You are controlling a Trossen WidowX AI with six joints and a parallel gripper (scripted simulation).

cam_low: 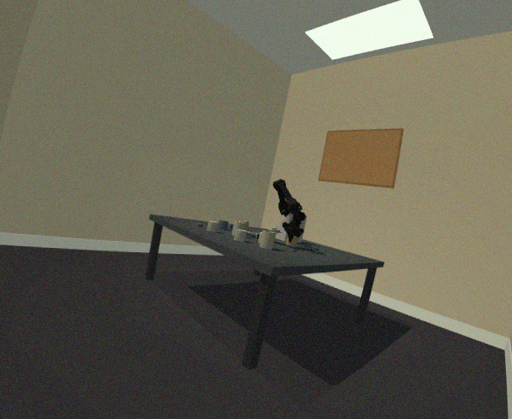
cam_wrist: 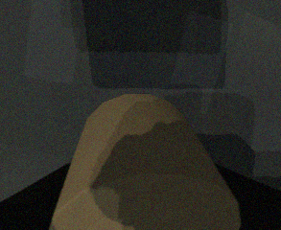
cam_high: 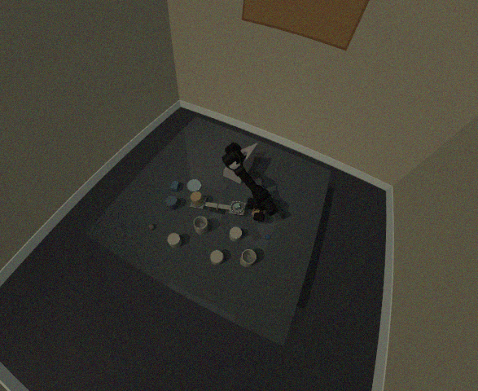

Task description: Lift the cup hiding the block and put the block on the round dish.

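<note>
My gripper tip is now 20 mm to the right of the tan cup and 10 mm below it. Round my gripper tip: brown block 560 mm to the right, 370 mm ahead, 20 mm below; pale blue round dish 480 mm to the right, 30 mm below, 20 mm behind; pale beam 250 mm to the right, 70 mm ahead, 10 mm above.
</note>
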